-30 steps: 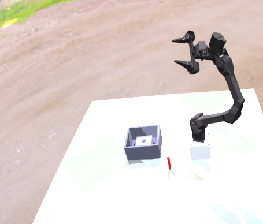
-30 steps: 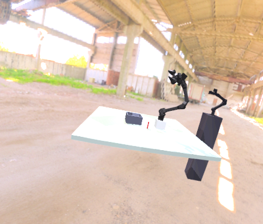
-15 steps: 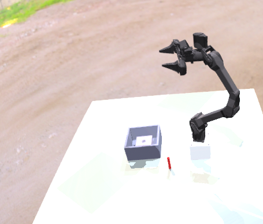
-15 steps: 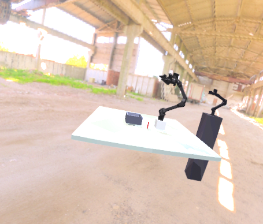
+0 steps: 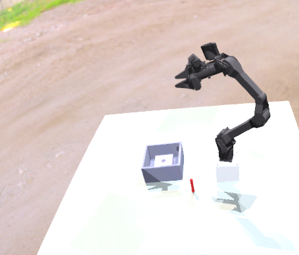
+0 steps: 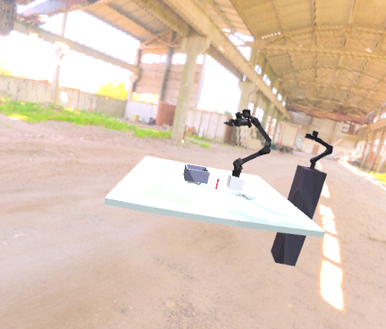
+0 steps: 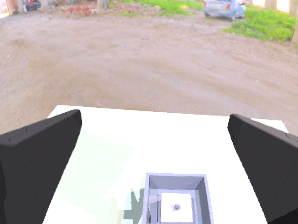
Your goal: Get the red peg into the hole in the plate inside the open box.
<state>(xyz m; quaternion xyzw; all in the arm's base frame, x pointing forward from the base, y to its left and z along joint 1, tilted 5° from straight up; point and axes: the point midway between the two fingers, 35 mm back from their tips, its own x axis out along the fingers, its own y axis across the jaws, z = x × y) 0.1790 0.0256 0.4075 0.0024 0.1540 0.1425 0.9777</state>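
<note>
Now: gripper tip 47 cm above the red peg, 12 cm to the right of it and 4 cm past it. From my gripper tip the other things lie so: grey box (48 cm below, 15 cm ahead, 3 cm to the right).
</note>
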